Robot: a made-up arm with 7 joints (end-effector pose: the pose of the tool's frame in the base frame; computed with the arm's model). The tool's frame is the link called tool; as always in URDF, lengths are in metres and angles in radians.
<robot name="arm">
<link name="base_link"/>
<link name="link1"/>
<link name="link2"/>
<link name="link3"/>
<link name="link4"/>
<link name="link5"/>
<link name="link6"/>
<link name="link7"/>
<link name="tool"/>
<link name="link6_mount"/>
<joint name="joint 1" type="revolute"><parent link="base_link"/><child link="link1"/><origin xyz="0 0 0.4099"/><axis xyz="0 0 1"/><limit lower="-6.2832" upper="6.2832" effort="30" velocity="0.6"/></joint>
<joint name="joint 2" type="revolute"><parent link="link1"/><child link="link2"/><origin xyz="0 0 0" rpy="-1.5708 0 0"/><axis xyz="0 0 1"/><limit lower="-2.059" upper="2.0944" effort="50" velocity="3.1"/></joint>
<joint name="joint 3" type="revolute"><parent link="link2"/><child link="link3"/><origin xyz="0 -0.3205 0" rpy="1.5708 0 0"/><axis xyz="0 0 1"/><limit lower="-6.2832" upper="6.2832" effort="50" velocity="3.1"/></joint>
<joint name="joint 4" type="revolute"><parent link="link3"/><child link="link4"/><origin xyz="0.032 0 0" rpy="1.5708 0 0"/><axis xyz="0 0 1"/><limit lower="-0.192" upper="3.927" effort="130" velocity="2.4"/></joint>
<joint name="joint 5" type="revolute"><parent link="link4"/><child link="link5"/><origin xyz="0.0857 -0.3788 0" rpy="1.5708 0 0"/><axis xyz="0 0 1"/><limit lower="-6.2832" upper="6.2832" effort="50" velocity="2.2"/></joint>
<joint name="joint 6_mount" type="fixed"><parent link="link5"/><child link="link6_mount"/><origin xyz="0 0 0"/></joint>
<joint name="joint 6" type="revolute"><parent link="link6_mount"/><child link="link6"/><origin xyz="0 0 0" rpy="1.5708 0 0"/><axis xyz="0 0 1"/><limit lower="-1.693" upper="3.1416" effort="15" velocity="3.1"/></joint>
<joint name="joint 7" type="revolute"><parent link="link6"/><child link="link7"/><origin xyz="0.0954 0.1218 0" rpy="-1.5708 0 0"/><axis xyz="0 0 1"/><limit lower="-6.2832" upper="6.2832" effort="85" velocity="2.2"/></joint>
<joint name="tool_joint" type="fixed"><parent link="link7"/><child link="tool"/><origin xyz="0 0 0"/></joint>
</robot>
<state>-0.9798 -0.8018 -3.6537 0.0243 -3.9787 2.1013 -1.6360</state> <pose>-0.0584 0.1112 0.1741 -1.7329 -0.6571 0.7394</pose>
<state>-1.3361 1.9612 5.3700 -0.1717 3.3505 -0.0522 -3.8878</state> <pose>0.0300 0.1551 0.4948 -0.6708 1.0609 1.8371</pose>
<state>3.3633 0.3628 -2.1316 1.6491 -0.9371 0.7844 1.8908</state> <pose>0.0285 0.4818 0.9277 -1.7926 0.1608 -1.4046</pose>
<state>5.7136 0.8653 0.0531 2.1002 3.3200 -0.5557 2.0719</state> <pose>0.5757 -0.3107 0.3984 2.6065 0.5306 0.8313</pose>
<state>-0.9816 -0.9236 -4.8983 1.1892 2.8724 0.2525 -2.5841</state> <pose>0.3974 0.3282 0.5911 1.8469 1.0292 2.1269</pose>
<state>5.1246 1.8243 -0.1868 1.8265 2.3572 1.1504 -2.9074</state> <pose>0.1378 -0.4200 -0.2176 2.5377 -0.6242 1.4535</pose>
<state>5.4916 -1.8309 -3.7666 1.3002 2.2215 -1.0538 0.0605</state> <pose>0.1190 0.3308 0.1300 -1.7938 -0.0755 -2.4192</pose>
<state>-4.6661 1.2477 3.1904 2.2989 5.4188 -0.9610 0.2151</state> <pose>0.0979 0.6177 0.8035 -0.6140 1.1597 0.7149</pose>
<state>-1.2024 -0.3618 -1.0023 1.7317 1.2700 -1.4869 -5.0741</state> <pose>-0.3424 -0.0050 0.8889 -1.8520 0.5860 1.8569</pose>
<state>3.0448 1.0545 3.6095 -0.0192 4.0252 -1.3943 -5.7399</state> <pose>-0.0146 0.1075 0.3950 -1.0417 -2.4742 -0.4141</pose>
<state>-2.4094 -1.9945 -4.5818 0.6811 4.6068 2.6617 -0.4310</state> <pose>0.3411 -0.1289 0.4426 -1.3159 -0.8783 -1.5389</pose>
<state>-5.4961 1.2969 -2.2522 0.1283 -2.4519 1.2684 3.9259</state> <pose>-0.0362 -0.2604 0.5589 0.2281 -0.5422 1.6207</pose>
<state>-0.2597 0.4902 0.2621 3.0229 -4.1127 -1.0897 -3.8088</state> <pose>0.3664 -0.2031 0.9510 1.6301 0.1711 0.9477</pose>
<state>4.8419 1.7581 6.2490 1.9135 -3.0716 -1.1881 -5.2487</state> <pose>0.0364 -0.2969 -0.0228 -2.0294 -0.6169 -0.2561</pose>
